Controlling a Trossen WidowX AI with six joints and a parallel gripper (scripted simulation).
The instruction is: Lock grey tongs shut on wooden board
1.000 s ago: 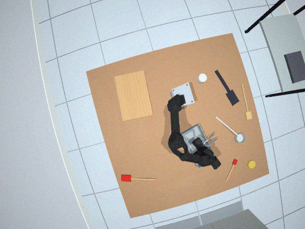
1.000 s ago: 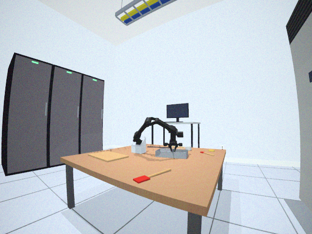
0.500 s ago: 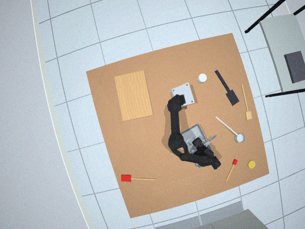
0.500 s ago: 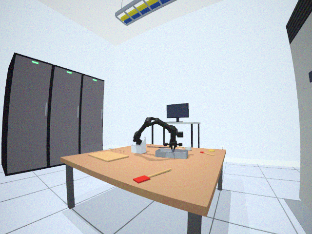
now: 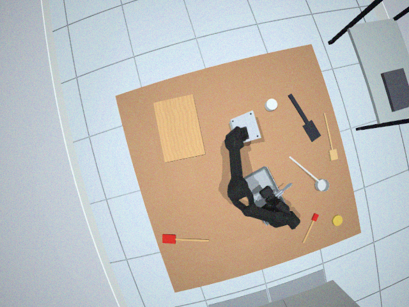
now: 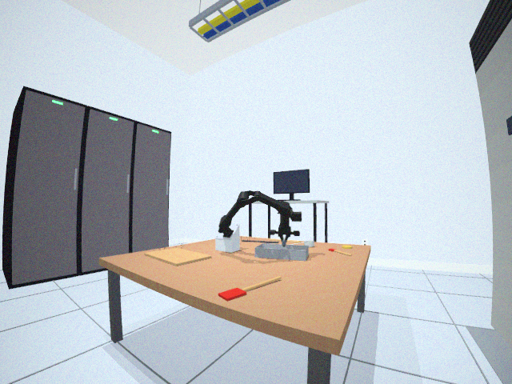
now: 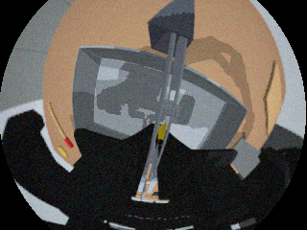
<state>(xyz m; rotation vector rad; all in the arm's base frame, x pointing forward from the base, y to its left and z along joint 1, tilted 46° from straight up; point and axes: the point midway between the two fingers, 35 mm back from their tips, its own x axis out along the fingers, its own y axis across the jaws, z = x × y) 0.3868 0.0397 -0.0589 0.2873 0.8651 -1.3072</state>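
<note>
My gripper tip is 1 cm past the grey roasting tin and 3 cm above it. The rest, counted from my gripper tip: yellow disc: 29 cm ahead, 44 cm to the left, 5 cm below; white puck: 52 cm behind, 17 cm to the left, 4 cm below; black spatula: 38 cm behind, 36 cm to the left, 5 cm below.
</note>
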